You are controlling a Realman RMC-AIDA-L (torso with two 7-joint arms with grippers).
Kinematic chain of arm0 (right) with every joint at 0, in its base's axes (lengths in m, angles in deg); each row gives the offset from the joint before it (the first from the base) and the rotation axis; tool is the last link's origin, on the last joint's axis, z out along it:
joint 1: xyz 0 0 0.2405 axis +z
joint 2: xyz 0 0 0 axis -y
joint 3: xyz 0 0 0.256 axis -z
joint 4: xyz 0 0 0 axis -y
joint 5: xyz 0 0 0.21 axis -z
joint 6: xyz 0 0 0 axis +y
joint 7: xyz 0 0 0.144 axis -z
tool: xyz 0 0 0
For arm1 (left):
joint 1: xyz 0 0 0.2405 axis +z
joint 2: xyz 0 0 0 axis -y
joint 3: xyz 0 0 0.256 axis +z
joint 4: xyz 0 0 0 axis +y
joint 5: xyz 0 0 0.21 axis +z
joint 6: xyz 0 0 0 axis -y
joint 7: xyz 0 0 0.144 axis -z
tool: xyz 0 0 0
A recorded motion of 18 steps. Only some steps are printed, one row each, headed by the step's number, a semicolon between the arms.
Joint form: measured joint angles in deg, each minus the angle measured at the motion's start. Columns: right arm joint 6, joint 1, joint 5, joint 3, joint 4, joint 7, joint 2; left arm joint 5, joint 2, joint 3, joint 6, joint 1, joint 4, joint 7.
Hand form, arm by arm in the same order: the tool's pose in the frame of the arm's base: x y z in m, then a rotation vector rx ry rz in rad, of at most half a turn. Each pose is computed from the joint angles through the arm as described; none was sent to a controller.
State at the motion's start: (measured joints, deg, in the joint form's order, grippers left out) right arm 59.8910 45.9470 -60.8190 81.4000 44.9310 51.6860 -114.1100; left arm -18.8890 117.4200 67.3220 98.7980 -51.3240 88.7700 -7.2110
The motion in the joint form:
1: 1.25 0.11 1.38 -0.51 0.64 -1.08 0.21; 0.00 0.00 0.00 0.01 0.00 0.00 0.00
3: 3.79 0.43 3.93 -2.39 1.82 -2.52 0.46; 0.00 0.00 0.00 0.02 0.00 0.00 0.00
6: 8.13 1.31 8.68 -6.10 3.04 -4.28 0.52; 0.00 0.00 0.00 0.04 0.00 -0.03 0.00
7: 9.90 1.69 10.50 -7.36 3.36 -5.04 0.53; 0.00 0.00 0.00 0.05 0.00 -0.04 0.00
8: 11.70 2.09 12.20 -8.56 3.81 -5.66 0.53; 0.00 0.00 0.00 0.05 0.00 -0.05 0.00
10: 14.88 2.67 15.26 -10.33 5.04 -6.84 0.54; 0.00 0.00 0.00 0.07 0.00 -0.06 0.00
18: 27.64 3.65 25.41 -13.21 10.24 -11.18 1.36; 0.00 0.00 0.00 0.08 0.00 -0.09 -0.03
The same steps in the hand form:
1: 0.1700 0.4213 -0.0367 -2.6683 0.8439 0.0039; -0.0801 0.4016 0.0844 -2.1672 -1.1056 0.2349
3: 0.1691 0.4224 -0.0289 -2.6665 0.8556 -0.0240; -0.0801 0.4016 0.0843 -2.1672 -1.1057 0.2350
6: 0.1691 0.4236 -0.0176 -2.6628 0.8791 -0.0801; -0.0802 0.4016 0.0843 -2.1674 -1.1064 0.2358
7: 0.1697 0.4233 -0.0141 -2.6622 0.8937 -0.1074; -0.0803 0.4016 0.0842 -2.1674 -1.1067 0.2361
8: 0.1694 0.4229 -0.0104 -2.6635 0.9035 -0.1330; -0.0803 0.4016 0.0842 -2.1674 -1.1068 0.2363
10: 0.1685 0.4219 -0.0036 -2.6631 0.9150 -0.1834; -0.0803 0.4015 0.0842 -2.1675 -1.1072 0.2368
18: 0.1735 0.4100 0.0230 -2.6437 0.9709 -0.4427; -0.0805 0.4015 0.0841 -2.1679 -1.1072 0.2376

